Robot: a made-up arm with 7 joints. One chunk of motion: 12 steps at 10 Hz.
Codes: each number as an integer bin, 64 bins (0 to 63) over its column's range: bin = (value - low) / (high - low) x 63, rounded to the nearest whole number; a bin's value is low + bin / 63 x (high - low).
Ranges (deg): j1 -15.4..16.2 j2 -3.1..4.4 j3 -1.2..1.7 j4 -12.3..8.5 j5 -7.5..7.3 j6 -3..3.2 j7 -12.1..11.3
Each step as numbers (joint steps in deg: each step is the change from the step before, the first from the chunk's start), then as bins.
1 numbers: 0.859 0.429 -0.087 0.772 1.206 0.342 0.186
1 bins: 32 30 24 40 37 34 33
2 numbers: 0.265 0.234 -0.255 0.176 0.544 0.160 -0.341
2 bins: 31 28 21 38 34 32 32
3 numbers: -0.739 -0.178 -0.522 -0.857 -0.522 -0.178 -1.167
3 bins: 29 25 15 35 30 29 29
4 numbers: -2.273 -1.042 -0.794 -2.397 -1.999 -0.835 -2.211
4 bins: 26 17 9 30 23 22 27
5 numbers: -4.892 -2.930 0.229 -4.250 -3.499 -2.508 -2.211
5 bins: 21 1 31 24 17 5 27
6 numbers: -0.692 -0.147 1.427 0.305 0.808 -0.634 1.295
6 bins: 29 25 57 38 35 24 36
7 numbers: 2.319 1.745 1.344 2.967 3.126 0.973 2.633
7 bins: 35 41 55 46 45 40 40
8 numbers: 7.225 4.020 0.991 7.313 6.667 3.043 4.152
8 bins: 45 60 48 59 60 61 44
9 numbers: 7.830 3.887 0.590 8.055 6.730 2.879 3.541
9 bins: 46 59 39 62 61 60 42
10 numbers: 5.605 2.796 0.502 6.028 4.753 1.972 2.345
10 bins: 42 50 37 56 52 51 39
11 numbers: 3.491 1.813 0.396 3.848 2.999 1.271 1.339
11 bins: 38 41 35 49 45 43 36
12 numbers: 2.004 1.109 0.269 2.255 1.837 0.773 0.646
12 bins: 35 35 32 44 40 38 34
